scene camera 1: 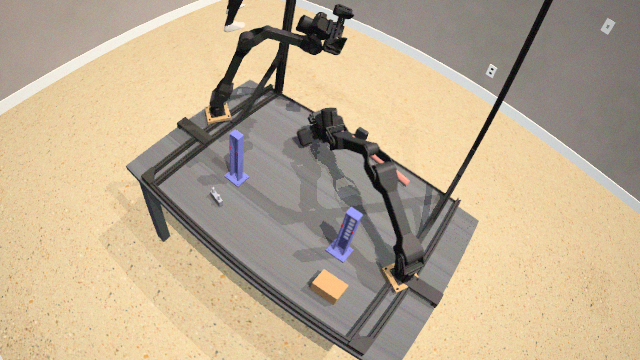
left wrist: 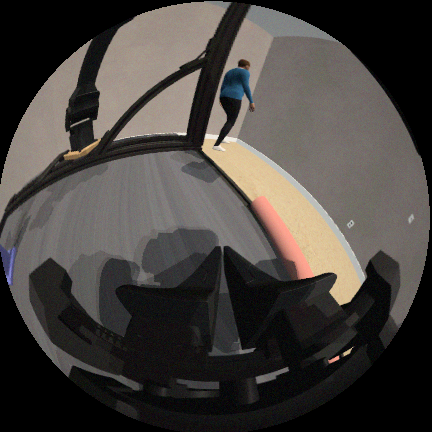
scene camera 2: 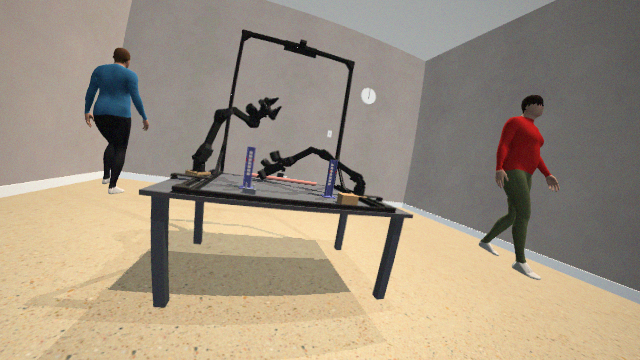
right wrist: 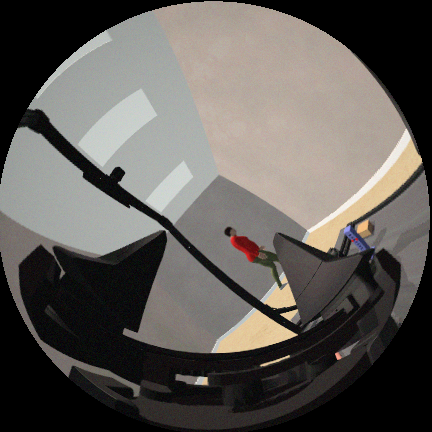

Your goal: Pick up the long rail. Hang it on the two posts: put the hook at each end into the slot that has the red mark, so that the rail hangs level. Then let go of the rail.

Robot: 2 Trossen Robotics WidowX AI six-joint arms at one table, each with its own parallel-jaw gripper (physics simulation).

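Places are measured from the left arm's base along level axes (x ahead, y left, z up), in centimetres.
Pixels of known places: left gripper, fingertip midpoint: (scene camera 1: 314, 126) (left wrist: 221, 250) (scene camera 2: 257, 176); right gripper, fingertip midpoint: (scene camera 1: 349, 26) (scene camera 2: 279, 102) (right wrist: 221, 237); left arm's base, link origin: (scene camera 1: 401, 274) (scene camera 2: 358, 194); right arm's base, link origin: (scene camera 1: 217, 111) (left wrist: 83, 145) (scene camera 2: 198, 171).
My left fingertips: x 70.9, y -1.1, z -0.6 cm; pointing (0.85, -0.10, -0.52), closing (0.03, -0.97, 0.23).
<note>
For each thing: its top centre in the pictures, then the offset to it from my left fingertips.
- long salmon rail, top centre: (scene camera 1: 363, 142) (scene camera 2: 284, 177) dy -14.7, dx -14.7, dz +0.6 cm
- orange box, top centre: (scene camera 1: 330, 284) (scene camera 2: 348, 194) (right wrist: 362, 226) dy +25.1, dx -65.6, dz +3.1 cm
- small silver piece, top centre: (scene camera 1: 216, 191) (scene camera 2: 250, 183) dy +47.0, dx -22.2, dz +2.8 cm
The long salmon rail (scene camera 1: 403, 178) (scene camera 2: 295, 180) (left wrist: 282, 235) lies along the table's back edge, partly hidden by the left arm in scene camera 1. Its hooks cannot be made out. Two blue posts with red marks stand upright, one at the left (scene camera 1: 236, 155) (scene camera 2: 249, 167) and one at the right (scene camera 1: 348, 230) (scene camera 2: 330, 179) (right wrist: 359, 239). My left gripper (scene camera 2: 262, 174) (left wrist: 221, 250) is shut and empty, low over the table; in its wrist view the rail is to the right, partly behind a finger. My right gripper (scene camera 2: 278, 107) (right wrist: 221, 237) is open and empty, high above the table.
An orange box (scene camera 1: 330, 286) (scene camera 2: 347, 199) (right wrist: 365, 228) lies near the front right of the table. A small silver piece (scene camera 1: 216, 196) lies in front of the left post. A black frame (scene camera 2: 345, 112) rises over the table's back. Two people are beyond the table.
</note>
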